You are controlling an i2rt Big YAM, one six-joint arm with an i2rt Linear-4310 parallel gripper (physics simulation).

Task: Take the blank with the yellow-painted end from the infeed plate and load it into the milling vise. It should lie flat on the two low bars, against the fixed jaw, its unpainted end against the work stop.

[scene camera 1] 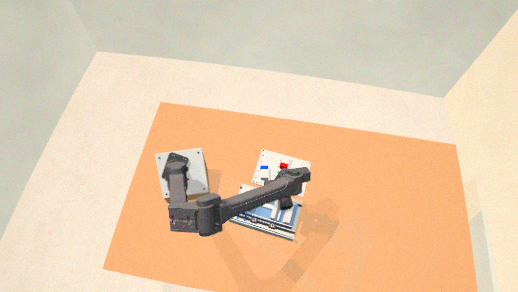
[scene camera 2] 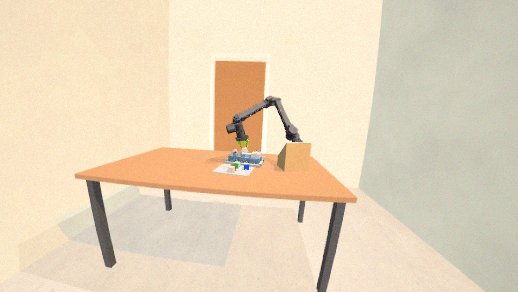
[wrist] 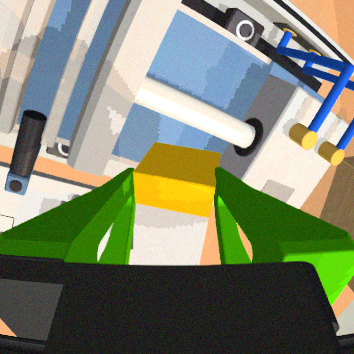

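My gripper (scene camera 2: 243, 145) (wrist: 174, 178) is shut on the blank with the yellow-painted end (wrist: 175, 195). The yellow end shows between the green fingertips, with the pale body below it in the wrist view. In scene camera 2 the gripper is above the milling vise (scene camera 2: 245, 159), with a gap below the fingers. The vise (scene camera 1: 294, 218) is partly hidden by the arm in scene camera 1. In the wrist view a pale jaw (wrist: 115, 85) joins a white round rod (wrist: 195, 114); a narrow light bar (wrist: 75, 65) lies left of it. A black cylinder (wrist: 31, 142) stands near the vise edge.
The infeed plate (scene camera 1: 256, 179) (scene camera 2: 221, 171) lies beside the vise, bearing blanks with blue (scene camera 1: 264, 167) (scene camera 2: 246, 167), red (scene camera 1: 284, 165) and green (scene camera 2: 236, 165) ends. Blue bent pipes (wrist: 327, 102) rise at the vise's end. The arm's pedestal (scene camera 1: 201, 172) (scene camera 2: 298, 157) stands past that end.
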